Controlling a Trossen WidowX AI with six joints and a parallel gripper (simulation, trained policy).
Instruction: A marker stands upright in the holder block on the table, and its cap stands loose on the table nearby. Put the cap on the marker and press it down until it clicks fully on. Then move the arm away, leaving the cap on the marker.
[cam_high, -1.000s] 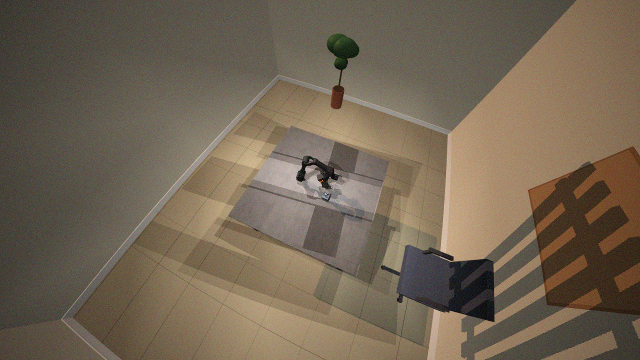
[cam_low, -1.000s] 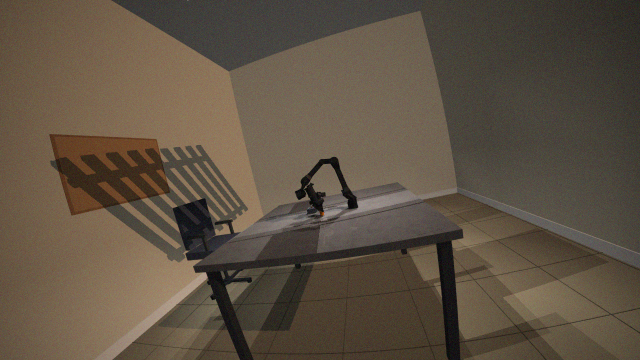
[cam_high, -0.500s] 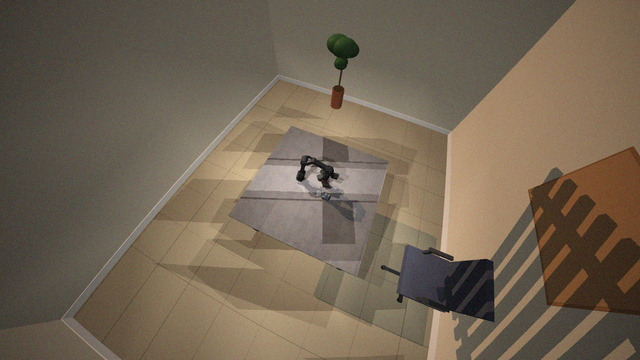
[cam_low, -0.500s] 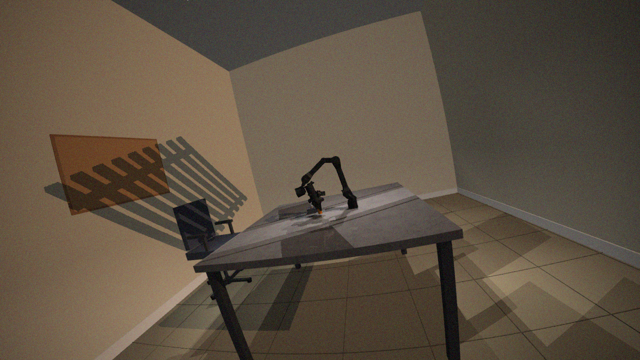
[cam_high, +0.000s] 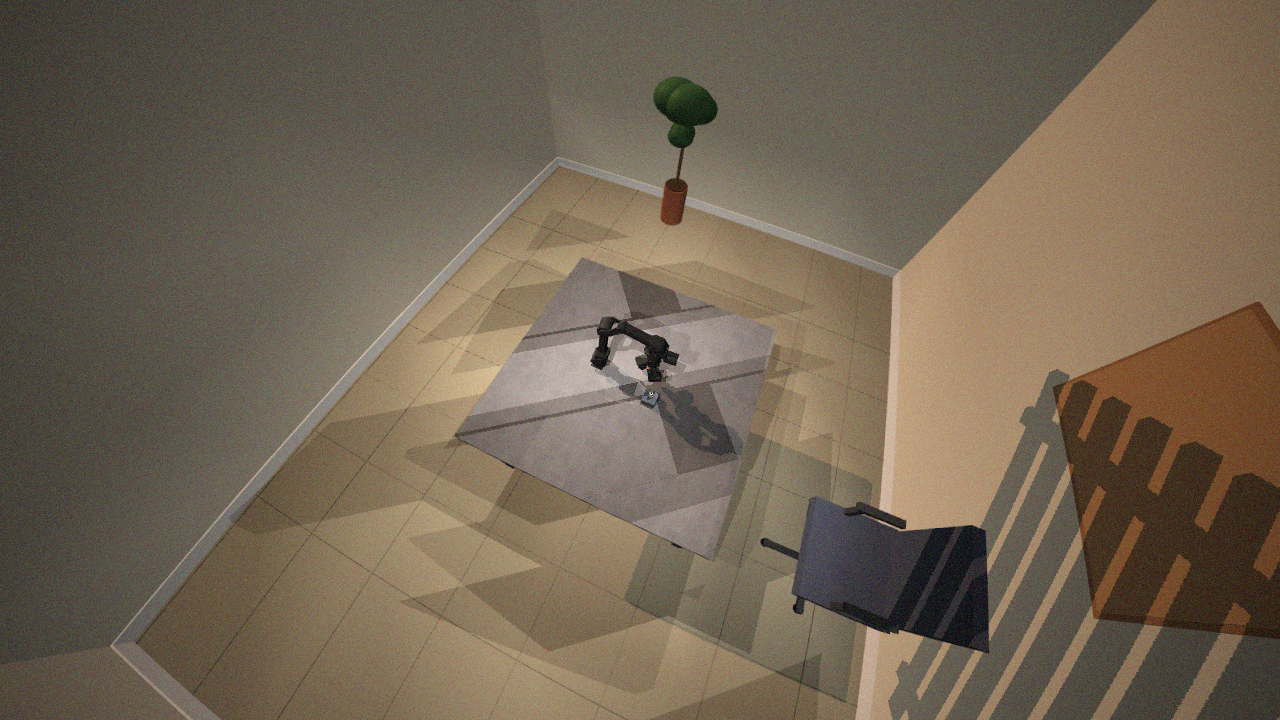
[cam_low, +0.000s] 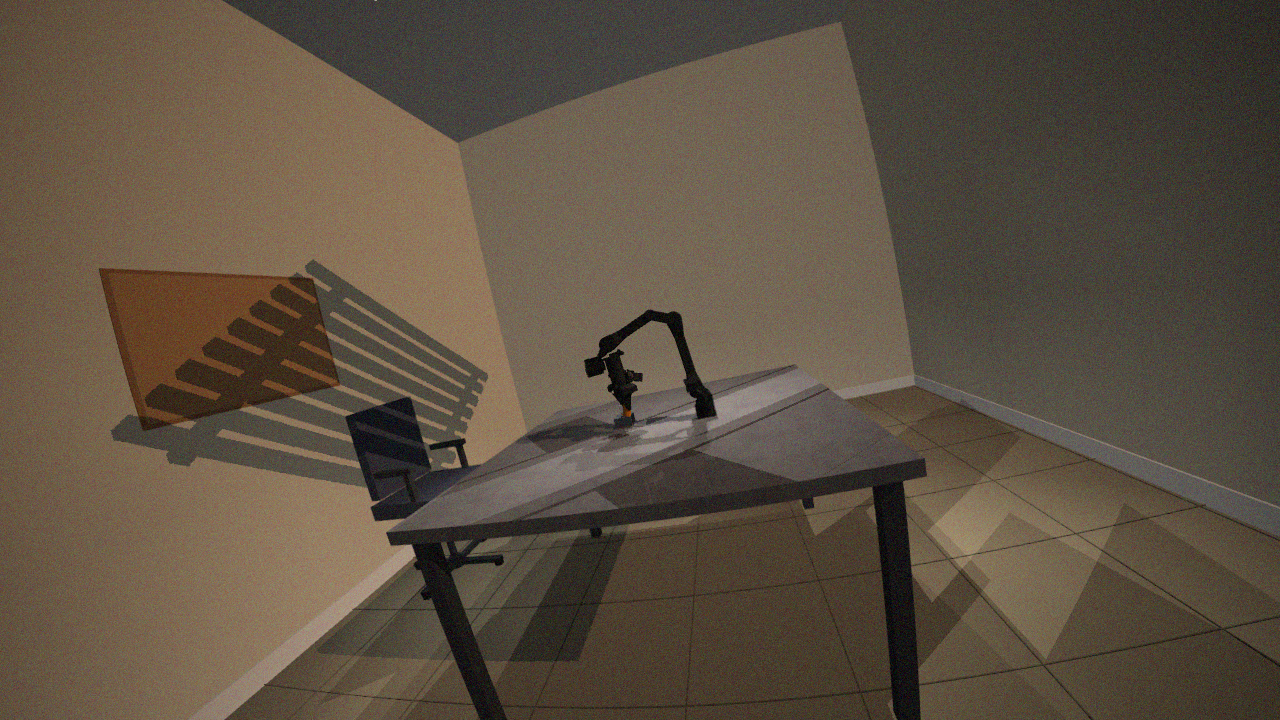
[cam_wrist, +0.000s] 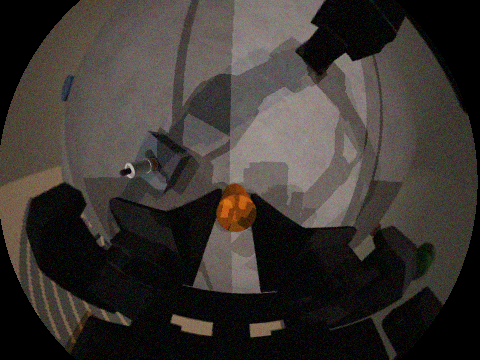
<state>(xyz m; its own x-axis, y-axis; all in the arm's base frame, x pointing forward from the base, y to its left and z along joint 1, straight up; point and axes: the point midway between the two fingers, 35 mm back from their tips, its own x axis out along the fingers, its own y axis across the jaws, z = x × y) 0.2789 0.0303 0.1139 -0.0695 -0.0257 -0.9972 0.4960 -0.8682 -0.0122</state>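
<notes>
Now: the small grey holder block 110 mm to the right of my gripper tip, 60 mm below it and 50 mm ahead of it. The rest, counted from my gripper tip: orange cap 10 mm above.
</notes>
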